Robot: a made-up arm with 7 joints.
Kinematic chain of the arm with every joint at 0, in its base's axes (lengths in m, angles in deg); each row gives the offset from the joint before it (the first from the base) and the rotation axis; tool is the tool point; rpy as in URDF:
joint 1: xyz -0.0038 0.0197 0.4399 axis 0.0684 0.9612 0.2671
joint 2: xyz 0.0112 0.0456 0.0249 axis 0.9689 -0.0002 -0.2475
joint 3: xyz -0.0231 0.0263 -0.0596 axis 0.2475 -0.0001 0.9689
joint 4: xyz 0.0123 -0.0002 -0.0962 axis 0.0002 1 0
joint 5: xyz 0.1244 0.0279 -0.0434 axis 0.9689 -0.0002 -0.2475
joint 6: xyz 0.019 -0.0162 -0.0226 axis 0.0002 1 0
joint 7: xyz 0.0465 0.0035 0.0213 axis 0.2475 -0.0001 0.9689
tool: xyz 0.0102 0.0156 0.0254 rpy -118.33 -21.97 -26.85
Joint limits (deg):
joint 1: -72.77..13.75
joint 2: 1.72..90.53
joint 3: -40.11..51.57
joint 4: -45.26..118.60
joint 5: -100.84..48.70
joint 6: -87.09..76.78
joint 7: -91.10..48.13
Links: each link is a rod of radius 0.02 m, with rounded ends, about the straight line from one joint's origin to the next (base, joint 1, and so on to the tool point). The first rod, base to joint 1, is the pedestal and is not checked.
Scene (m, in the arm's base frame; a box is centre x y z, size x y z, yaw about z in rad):
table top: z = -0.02
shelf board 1: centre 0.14 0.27 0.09 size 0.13 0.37 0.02 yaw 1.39
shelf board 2: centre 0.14 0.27 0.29 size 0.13 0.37 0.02 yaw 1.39
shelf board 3: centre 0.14 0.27 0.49 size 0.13 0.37 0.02 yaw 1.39
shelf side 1: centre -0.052 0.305 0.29 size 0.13 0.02 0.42 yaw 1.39
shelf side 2: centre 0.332 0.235 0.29 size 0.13 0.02 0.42 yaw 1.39
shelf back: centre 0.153 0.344 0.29 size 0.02 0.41 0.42 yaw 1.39
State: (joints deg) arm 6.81 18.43 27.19 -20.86 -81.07 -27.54 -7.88
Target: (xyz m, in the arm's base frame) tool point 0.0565 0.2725 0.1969
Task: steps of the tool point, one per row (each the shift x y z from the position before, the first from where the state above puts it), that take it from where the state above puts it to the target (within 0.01 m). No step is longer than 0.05 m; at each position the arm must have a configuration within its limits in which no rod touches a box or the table.
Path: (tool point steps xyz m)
1: 0.0023 -0.0362 -0.0036
2: -0.0038 -0.0356 -0.0007
3: -0.0093 -0.0332 0.0016
4: -0.0138 -0.0296 0.0027
5: 0.0163 0.0005 -0.0421
6: 0.0024 -0.0030 -0.0453
7: -0.0122 -0.0050 -0.0434
8: -0.0253 -0.0049 -0.0364
9: -0.0352 -0.0032 -0.0255
10: 0.0107 0.0293 -0.0058
11: 0.0080 0.0295 -0.0030
12: 0.0052 0.0290 -0.0001
13: 0.0025 0.0280 0.0030
14: -0.0004 0.0264 0.0059

